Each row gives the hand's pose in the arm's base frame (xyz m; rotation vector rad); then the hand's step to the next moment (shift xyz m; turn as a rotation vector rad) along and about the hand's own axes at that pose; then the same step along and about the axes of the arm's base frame.
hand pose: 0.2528 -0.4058 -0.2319 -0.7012 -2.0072 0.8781
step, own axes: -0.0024 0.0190 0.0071 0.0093 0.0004 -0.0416
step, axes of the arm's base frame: -0.0018 0.0074 -0.0190 0.0304 0.0206 0.0216
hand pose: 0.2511 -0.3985 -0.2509 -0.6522 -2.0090 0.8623
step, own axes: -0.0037 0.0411 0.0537 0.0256 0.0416 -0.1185
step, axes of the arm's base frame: -0.0382 0.0054 -0.0557 0.0924 0.0836 0.0300
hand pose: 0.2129 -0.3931 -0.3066 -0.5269 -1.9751 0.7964
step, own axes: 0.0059 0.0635 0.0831 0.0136 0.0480 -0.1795
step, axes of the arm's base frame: -0.0721 0.0214 -0.0729 0.1516 0.1002 0.0411
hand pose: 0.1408 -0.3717 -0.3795 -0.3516 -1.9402 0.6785
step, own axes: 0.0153 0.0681 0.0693 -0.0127 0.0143 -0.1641
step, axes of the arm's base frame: -0.0720 0.0412 -0.0528 0.1514 0.0549 0.0370
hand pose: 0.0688 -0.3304 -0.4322 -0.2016 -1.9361 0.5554
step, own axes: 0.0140 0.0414 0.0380 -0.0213 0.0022 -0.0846
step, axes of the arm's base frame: -0.0446 0.0308 -0.0204 0.0848 0.0181 0.0094
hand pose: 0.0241 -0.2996 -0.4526 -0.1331 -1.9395 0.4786
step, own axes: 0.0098 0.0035 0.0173 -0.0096 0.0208 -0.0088
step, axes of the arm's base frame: -0.0201 0.0016 0.0012 0.0093 0.0184 -0.0134
